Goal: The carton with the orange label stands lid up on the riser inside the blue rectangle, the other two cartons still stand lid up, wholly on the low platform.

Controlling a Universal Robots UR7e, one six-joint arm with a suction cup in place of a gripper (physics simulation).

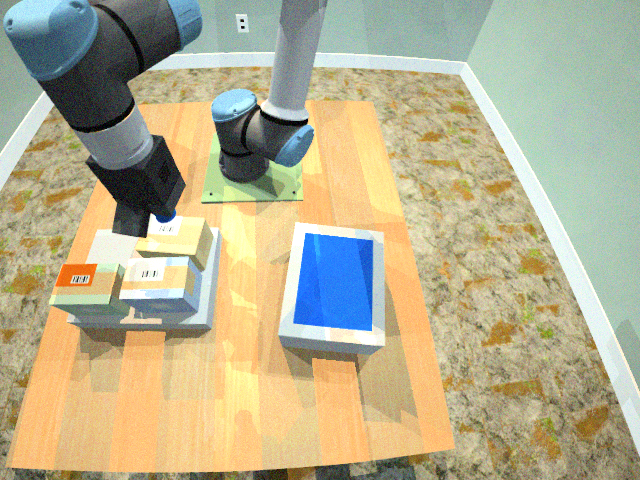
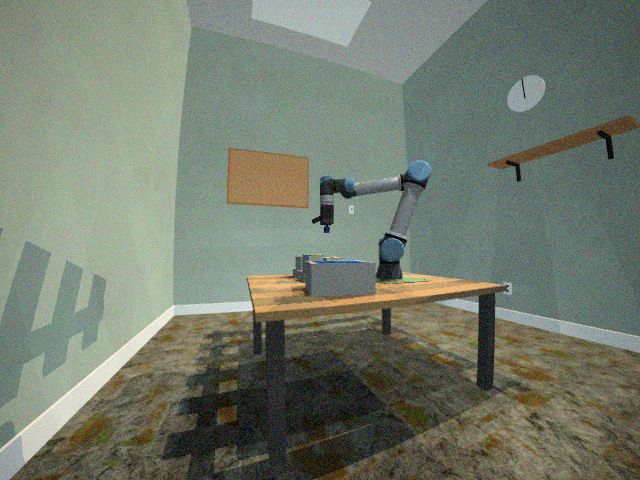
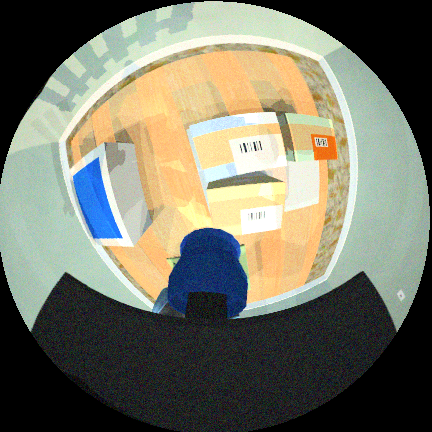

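Pixels of known places: hand at its tool point: [image 2: 326,232] [image 3: 209,253]; arm's base at its link origin: [image 1: 244,163] [image 2: 389,277].
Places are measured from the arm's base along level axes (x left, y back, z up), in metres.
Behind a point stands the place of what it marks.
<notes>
The orange-label carton [image 1: 105,289] @[x -0.143, y -0.482, z 0.122 m] [image 3: 305,135] @[x -0.165, y -0.474, z 0.122 m] stands lid up at the low platform's [image 1: 214,289] @[x 0.036, y -0.406, z 0.007 m] outer front corner. A carton with blue-white edges [image 1: 178,279] @[x 0.007, y -0.439, z 0.138 m] [image 3: 215,150] @[x -0.005, y -0.432, z 0.138 m] stands beside it, lid up. A yellowish carton [image 1: 191,237] @[x -0.008, y -0.337, z 0.121 m] [image 3: 225,202] @[x -0.017, y -0.351, z 0.121 m] stands behind that one, lid up. The riser [image 1: 330,338] @[x 0.313, y -0.497, z 0.113 m] [image 2: 341,281] @[x 0.411, y -0.385, z 0.045 m] [image 3: 127,172] @[x 0.212, y -0.424, z 0.044 m] stands apart from the platform, with the blue rectangle [image 1: 336,281] @[x 0.311, y -0.382, z 0.113 m] [image 3: 97,200] @[x 0.277, y -0.383, z 0.113 m] bare on its top. My gripper [image 1: 165,217] [image 2: 326,230] [image 3: 210,245], a blue suction cup, hangs in the air above the cartons' level, open, with nothing on it.
The arm's base stands on a green plate [image 1: 217,193] @[x -0.046, y -0.125, z 0.001 m] at the back of the wooden table [image 1: 248,413] @[x 0.173, y -0.651, z -0.007 m] [image 2: 413,294] @[x 0.451, y -0.115, z -0.007 m]. The riser stands higher than the low platform. A wall shelf [image 2: 563,144] and a cork board [image 2: 267,178] are on the walls.
</notes>
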